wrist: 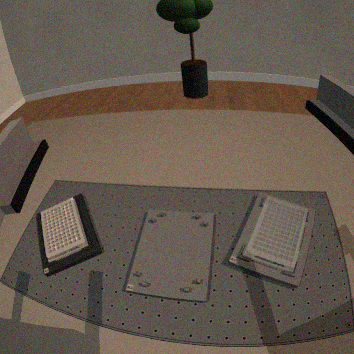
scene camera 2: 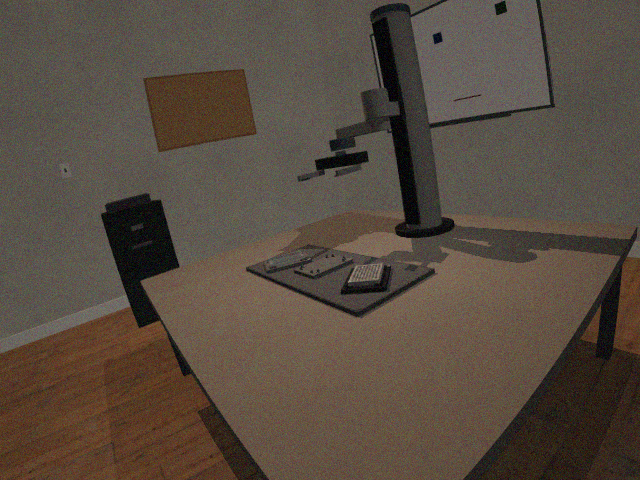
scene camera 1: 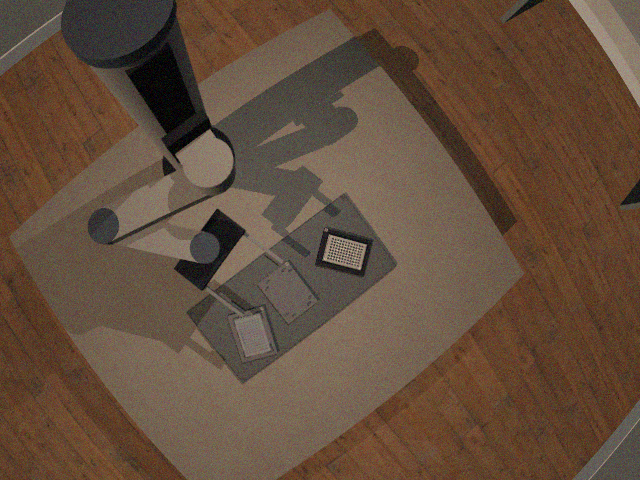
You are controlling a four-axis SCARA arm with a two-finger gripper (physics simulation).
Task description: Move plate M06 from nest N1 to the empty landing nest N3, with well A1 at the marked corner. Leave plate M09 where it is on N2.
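Note:
A white well plate [scene camera 1: 345, 252] [scene camera 2: 366, 275] [wrist: 62, 227] sits on a black nest [scene camera 1: 338, 267] [scene camera 2: 386, 277] [wrist: 90, 232]. A pale, clear-looking plate [scene camera 1: 253, 333] [wrist: 279, 232] sits on a grey nest [scene camera 1: 258, 357] [wrist: 249, 227] at the board's other end. Between them is a bare grey nest [scene camera 1: 289, 294] [scene camera 2: 323, 265] [wrist: 172, 255] with small corner posts. Plate and nest names are not legible, so I cannot tell which plate is M06. My gripper [scene camera 1: 264, 288] [scene camera 2: 329, 173] is open and empty, high above the board; its fingers stand wide at both sides of the wrist view.
The nests stand on a dark perforated board [scene camera 1: 377, 258] [scene camera 2: 320, 286] [wrist: 115, 215] on the table [scene camera 1: 423, 310] [scene camera 2: 361, 372] [wrist: 180, 150]. The arm's column [scene camera 2: 421, 129] rises behind the board. A potted plant [wrist: 194, 77] and a black cabinet [scene camera 2: 139, 248] stand beyond the table.

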